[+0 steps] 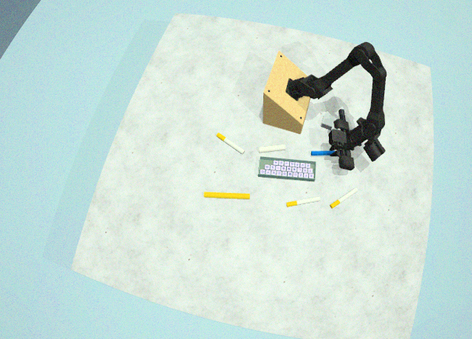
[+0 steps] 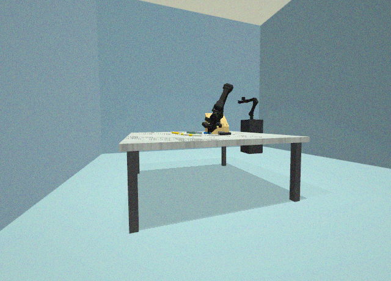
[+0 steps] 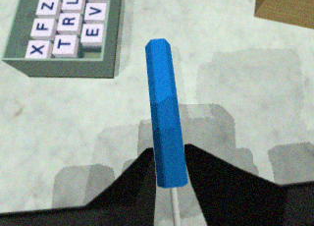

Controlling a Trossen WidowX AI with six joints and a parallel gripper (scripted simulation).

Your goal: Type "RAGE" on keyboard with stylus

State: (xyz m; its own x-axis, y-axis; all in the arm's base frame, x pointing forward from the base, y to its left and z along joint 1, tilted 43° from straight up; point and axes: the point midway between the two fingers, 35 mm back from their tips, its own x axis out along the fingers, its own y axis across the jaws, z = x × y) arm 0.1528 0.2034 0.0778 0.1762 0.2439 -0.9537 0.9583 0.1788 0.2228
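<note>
Now: the blue stylus right at my gripper tip. Round my gripper tip: white cylinder: 40 mm ahead, 220 mm to the right, 10 mm below; dark cylinder: 140 mm behind, 30 mm to the left, 10 mm below; white stylus tip: 10 mm behind, 40 mm to the left.
</note>
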